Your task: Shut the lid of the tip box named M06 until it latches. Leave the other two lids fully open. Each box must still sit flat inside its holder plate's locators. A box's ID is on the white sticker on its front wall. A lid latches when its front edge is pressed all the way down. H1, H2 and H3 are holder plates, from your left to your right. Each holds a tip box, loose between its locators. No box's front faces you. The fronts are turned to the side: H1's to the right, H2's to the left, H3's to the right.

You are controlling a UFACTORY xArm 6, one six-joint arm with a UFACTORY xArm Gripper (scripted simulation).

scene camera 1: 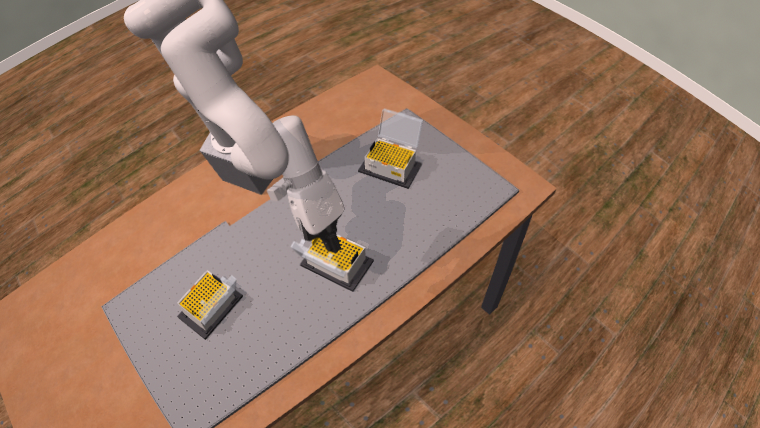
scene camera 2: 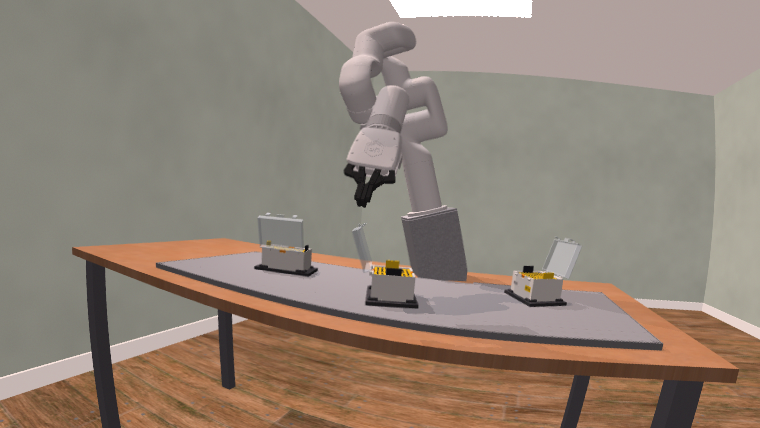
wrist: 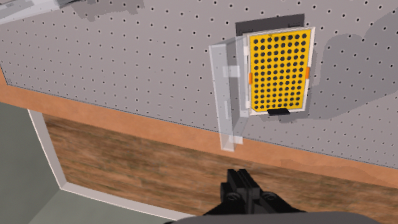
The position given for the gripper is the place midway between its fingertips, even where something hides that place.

In view: the gripper (scene camera 2: 360, 203), a tip box (scene camera 2: 384, 287), a tip box lid (scene camera 1: 398, 127) and a holder plate (wrist: 281, 22).
The tip box also shows in scene camera 1 (scene camera 1: 358, 262). The gripper shows as well in scene camera 1 (scene camera 1: 334, 250) and in the wrist view (wrist: 235, 184).
